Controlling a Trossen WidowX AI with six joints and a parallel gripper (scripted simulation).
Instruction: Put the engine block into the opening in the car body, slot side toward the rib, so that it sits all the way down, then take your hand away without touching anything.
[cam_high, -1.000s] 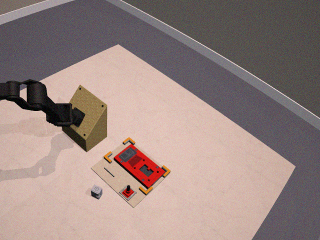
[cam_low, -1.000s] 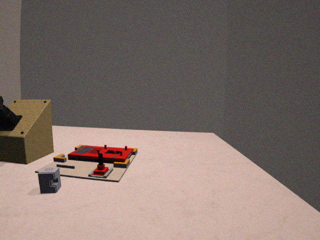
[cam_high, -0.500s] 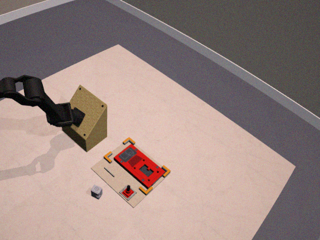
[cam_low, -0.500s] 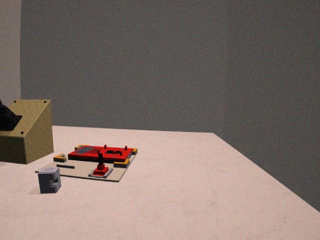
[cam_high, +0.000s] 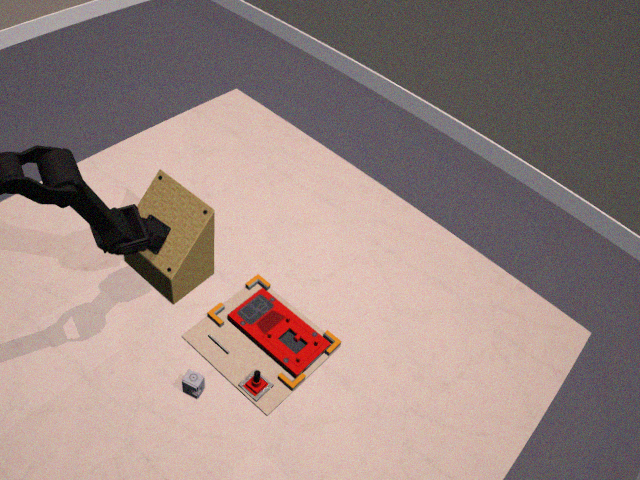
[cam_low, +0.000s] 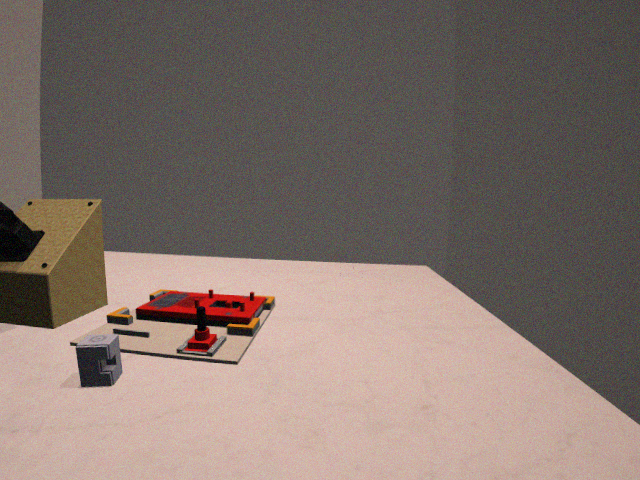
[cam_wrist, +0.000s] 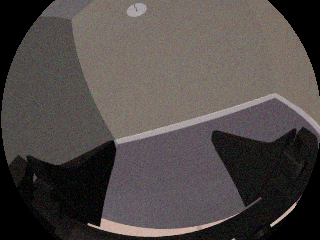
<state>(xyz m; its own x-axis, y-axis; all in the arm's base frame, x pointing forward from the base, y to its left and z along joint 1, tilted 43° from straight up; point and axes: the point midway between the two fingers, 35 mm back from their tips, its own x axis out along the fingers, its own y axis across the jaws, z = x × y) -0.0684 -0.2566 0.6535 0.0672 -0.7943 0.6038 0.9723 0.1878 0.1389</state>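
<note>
The grey engine block lies 350 mm ahead of my gripper tip, 510 mm to the left of it and 390 mm below it. From my gripper tip the other things lie so: black peg: 440 mm ahead, 600 mm to the left, 380 mm below.
</note>
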